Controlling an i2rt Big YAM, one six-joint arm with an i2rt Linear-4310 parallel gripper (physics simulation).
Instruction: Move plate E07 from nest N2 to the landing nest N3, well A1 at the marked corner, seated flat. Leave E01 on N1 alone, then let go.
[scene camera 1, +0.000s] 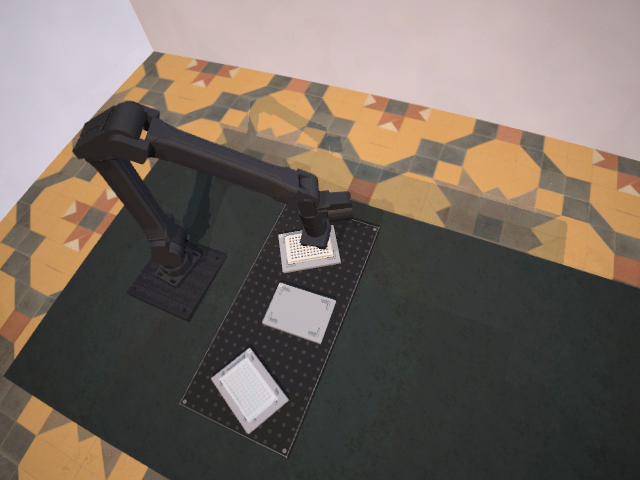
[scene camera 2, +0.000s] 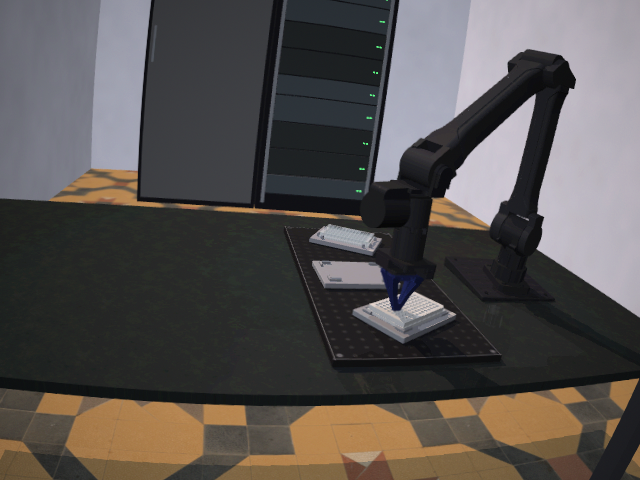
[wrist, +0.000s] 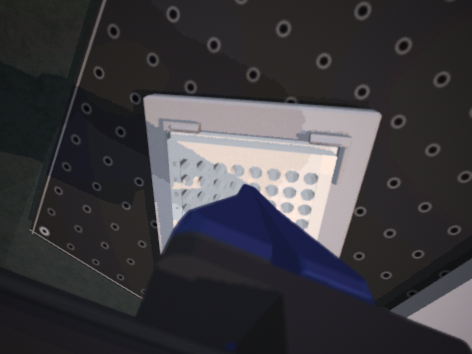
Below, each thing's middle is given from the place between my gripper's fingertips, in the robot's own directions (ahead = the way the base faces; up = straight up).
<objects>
Now: hand 50 mm short of the nest (scene camera 1: 292, 310), 200 mm to the left of it and 20 mm above it.
</objects>
